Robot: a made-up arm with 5 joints.
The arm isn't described. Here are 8 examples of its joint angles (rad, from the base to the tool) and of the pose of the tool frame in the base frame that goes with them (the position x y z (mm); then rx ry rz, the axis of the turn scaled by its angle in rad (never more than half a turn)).
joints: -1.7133 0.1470 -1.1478 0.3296 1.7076
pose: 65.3 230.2 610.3 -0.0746 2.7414 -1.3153
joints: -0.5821 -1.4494 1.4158 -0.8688 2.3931
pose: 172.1 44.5 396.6 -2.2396 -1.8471 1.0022
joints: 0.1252 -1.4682 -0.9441 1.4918 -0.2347
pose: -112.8 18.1 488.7 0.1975 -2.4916 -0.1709
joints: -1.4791 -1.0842 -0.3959 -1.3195 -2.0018
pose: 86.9 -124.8 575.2 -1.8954 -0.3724 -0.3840
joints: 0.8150 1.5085 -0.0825 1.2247 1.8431
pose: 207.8 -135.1 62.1 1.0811 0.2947 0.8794
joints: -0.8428 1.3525 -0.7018 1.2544 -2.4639
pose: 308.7 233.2 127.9 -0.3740 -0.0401 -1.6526
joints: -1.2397 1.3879 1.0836 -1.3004 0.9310
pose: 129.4 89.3 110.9 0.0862 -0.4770 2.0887
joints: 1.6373 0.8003 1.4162 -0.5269 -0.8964
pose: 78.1 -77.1 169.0 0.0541 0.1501 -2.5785
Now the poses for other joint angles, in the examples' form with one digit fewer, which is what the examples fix.
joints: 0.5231 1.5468 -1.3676 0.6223 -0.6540
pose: 436 -208 182 0.073 -0.814 -1.162
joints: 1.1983 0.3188 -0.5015 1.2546 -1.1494
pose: 199 -298 404 0.000 -0.639 -2.335
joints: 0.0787 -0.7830 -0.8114 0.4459 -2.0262
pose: 62 -5 639 2.430 -1.567 -0.546
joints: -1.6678 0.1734 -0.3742 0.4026 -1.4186
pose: 67 323 457 1.371 -0.004 0.168
